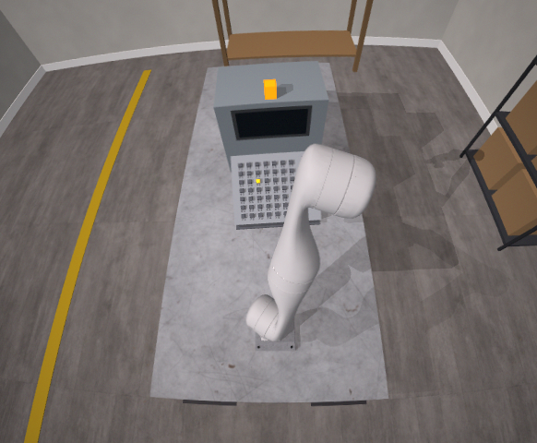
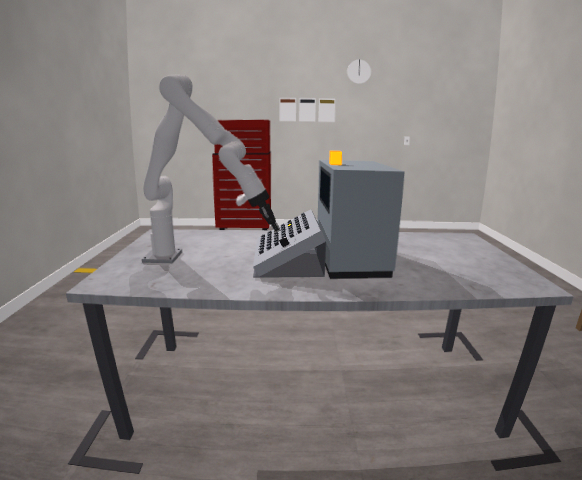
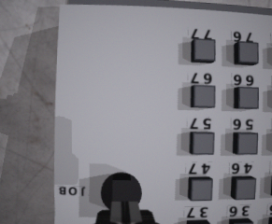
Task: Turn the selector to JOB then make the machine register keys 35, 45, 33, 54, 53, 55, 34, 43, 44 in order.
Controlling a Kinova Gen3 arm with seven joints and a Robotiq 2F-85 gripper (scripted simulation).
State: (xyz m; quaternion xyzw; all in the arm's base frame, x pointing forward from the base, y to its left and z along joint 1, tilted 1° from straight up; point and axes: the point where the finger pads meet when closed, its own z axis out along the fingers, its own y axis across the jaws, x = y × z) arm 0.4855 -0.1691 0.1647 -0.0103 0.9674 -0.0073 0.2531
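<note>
Now: the black selector knob 3 cm ahead of my hand and 5 cm below it. Round my hand: sloped keypad (6 cm ahead, 11 cm to the left, 10 cm below).
</note>
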